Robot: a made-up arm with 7 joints. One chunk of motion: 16 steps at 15 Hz.
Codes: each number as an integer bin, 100 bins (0 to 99) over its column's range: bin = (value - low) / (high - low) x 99, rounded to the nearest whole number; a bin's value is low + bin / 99 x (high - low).
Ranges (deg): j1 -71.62..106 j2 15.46..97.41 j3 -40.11..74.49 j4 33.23..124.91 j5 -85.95..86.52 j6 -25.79..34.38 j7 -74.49..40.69
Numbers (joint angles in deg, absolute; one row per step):
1: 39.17 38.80 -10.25 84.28 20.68 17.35 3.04
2: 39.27 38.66 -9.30 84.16 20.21 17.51 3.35
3: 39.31 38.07 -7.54 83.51 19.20 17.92 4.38
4: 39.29 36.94 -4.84 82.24 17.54 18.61 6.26
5: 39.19 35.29 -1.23 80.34 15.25 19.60 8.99
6: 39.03 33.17 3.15 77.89 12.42 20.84 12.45
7: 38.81 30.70 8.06 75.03 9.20 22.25 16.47
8: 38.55 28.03 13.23 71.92 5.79 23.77 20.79
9: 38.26 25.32 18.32 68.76 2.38 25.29 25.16
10: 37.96 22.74 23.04 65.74 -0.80 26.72 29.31
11: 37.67 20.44 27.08 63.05 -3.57 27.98 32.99
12: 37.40 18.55 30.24 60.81 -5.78 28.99 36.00
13: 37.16 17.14 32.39 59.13 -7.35 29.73 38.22
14: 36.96 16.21 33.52 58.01 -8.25 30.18 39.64
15: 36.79 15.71 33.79 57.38 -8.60 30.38 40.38
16: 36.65 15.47 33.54 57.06 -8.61 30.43 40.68
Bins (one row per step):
1: 62 28 26 55 61 71 67
2: 62 28 27 55 61 71 67
3: 62 27 28 54 60 72 68
4: 62 26 30 53 59 73 69
5: 62 24 34 51 58 75 72
6: 62 21 37 48 56 77 75
7: 62 18 42 45 55 79 78
8: 61 15 46 42 53 82 82
9: 61 12 50 38 51 84 86
10: 61 9 55 35 49 86 89
11: 61 6 58 32 47 88 92
12: 61 4 61 30 46 90 95
13: 61 2 63 28 45 91 97
14: 61 1 64 27 45 92 98
15: 60 0 64 26 44 92 99
16: 60 0 64 26 44 93 99

